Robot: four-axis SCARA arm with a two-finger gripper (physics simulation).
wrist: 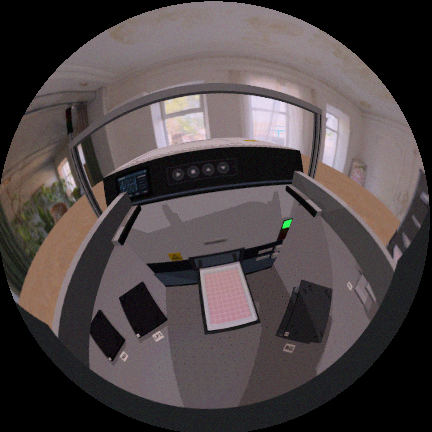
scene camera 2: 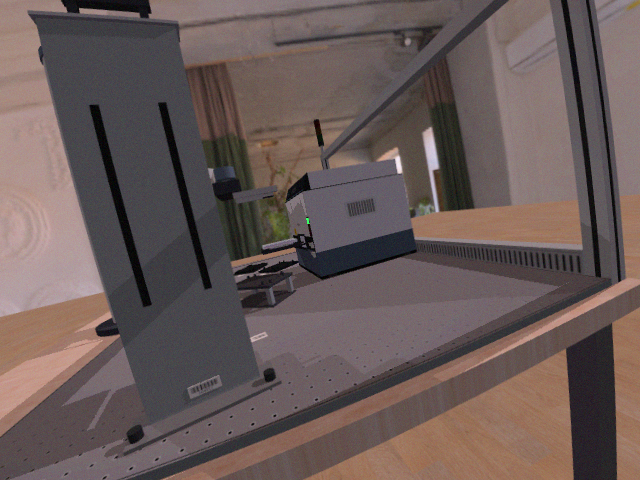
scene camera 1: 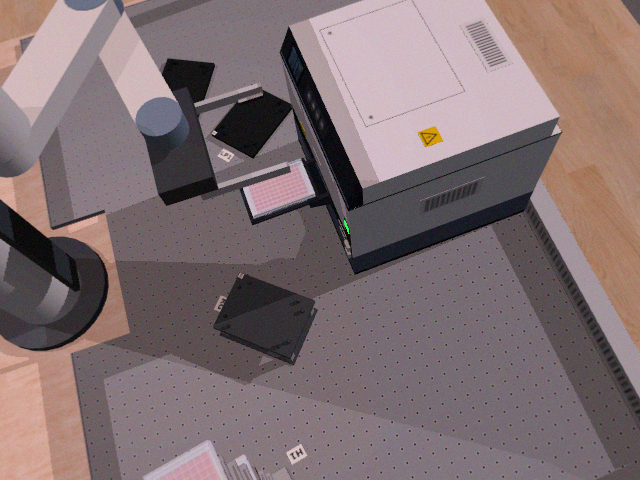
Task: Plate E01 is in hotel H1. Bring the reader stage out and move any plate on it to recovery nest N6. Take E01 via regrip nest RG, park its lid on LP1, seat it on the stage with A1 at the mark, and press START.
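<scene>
My gripper is open and empty, raised high in front of the reader, its fingers level with the reader's upper front. A plate with pink wells lies on the extended dark stage, well below the fingers. Regrip nest RG and lid park LP1 hold no plate or lid. Another pink plate shows beside the H1 label; its name is unreadable. The play-symbol button is on the reader panel. N6 cannot be made out.
A tall grey hotel tower stands in the foreground of scene camera 2 and hides part of the arm. A second low black nest lies beyond LP1. The reader's indicator light is green. A metal frame stands behind the reader.
</scene>
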